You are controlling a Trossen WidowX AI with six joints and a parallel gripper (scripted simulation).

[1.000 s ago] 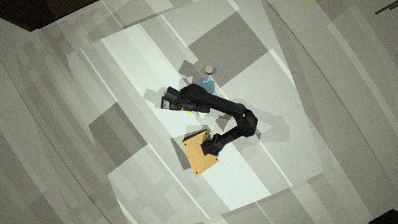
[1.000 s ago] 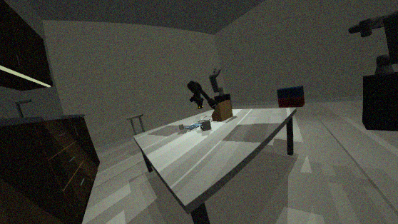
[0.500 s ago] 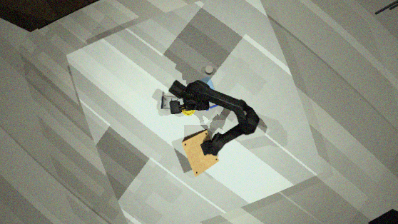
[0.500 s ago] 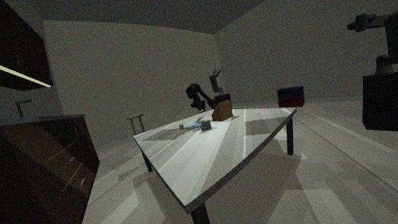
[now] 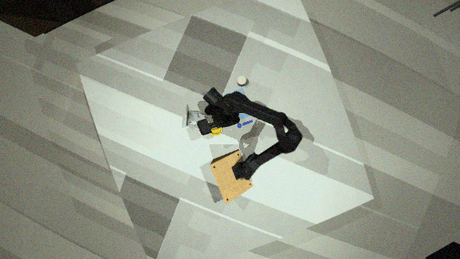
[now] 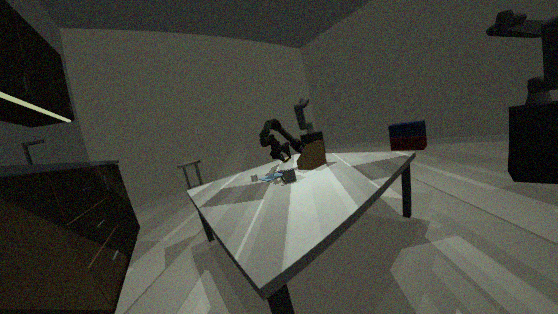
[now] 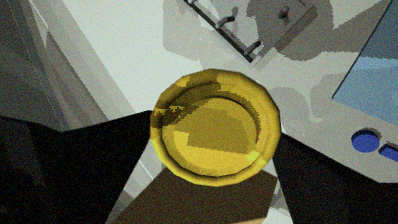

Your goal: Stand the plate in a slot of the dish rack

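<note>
Now: gripper tip 90 mm above the dish rack, 70 mm short of it and 50 mm to the right of it. The rest, counted from my gripper tip: white cup (210 mm to the right, 180 mm ahead, 90 mm below); yellow plate (10 mm above); blue mat (140 mm to the right, 110 mm below, 70 mm ahead).
</note>
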